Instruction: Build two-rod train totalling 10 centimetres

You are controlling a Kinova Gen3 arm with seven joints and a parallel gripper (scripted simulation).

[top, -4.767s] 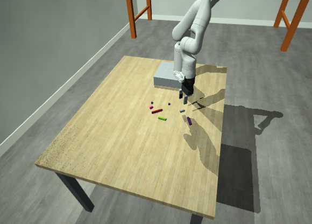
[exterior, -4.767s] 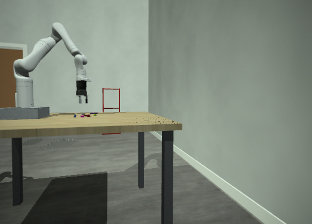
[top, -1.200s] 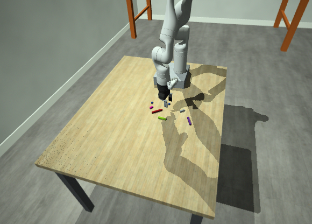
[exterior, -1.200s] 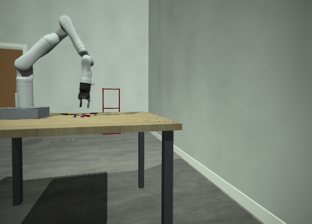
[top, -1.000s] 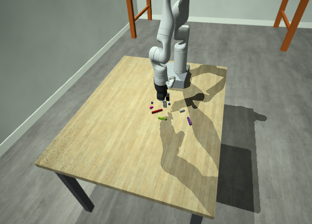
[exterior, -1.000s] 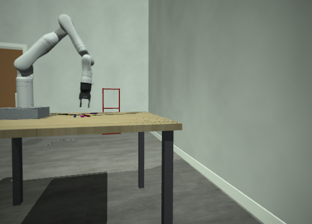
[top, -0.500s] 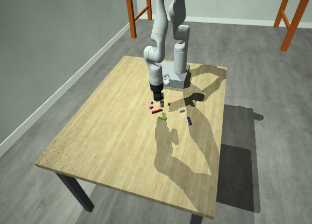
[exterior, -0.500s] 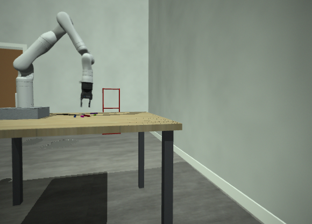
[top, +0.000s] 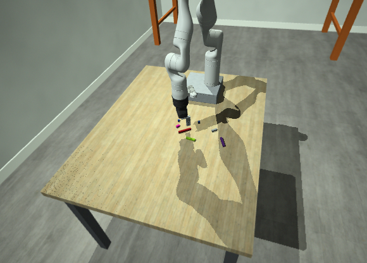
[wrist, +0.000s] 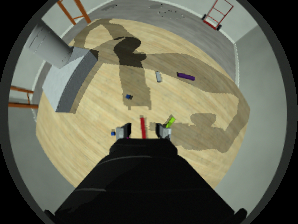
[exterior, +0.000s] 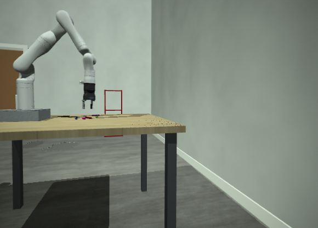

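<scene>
My hand is 10 mm short of the red rod, 10 mm to the left of it and 80 mm above it. The rest, counted from my hand: grey rod 30 mm behind, 140 mm to the left, 80 mm below; then lime rod 60 mm ahead, 30 mm to the left, 80 mm below; then magenta rod 20 mm behind, 60 mm to the right, 80 mm below.
</scene>
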